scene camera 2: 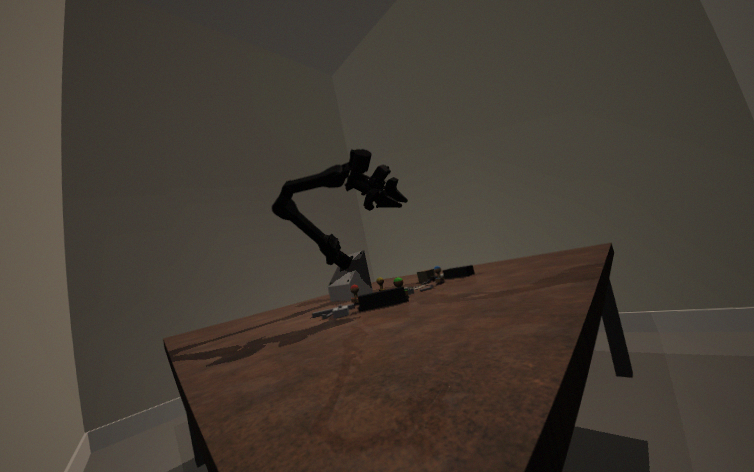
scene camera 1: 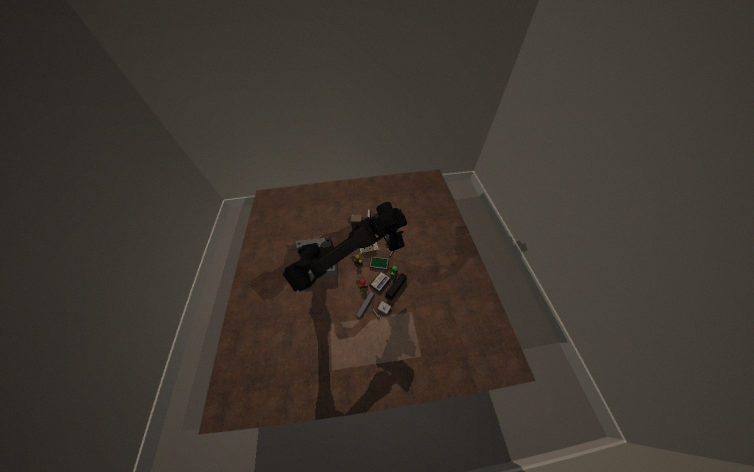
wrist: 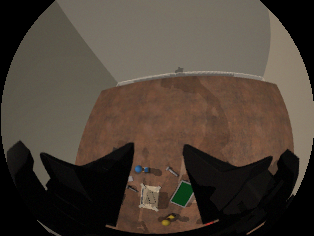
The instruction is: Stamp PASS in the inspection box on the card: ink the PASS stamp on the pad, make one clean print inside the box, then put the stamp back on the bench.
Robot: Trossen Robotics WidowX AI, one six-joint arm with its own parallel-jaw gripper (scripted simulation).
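The pictures show me a black block and my gripper, and the wrist view is another place where I can see the gripper.
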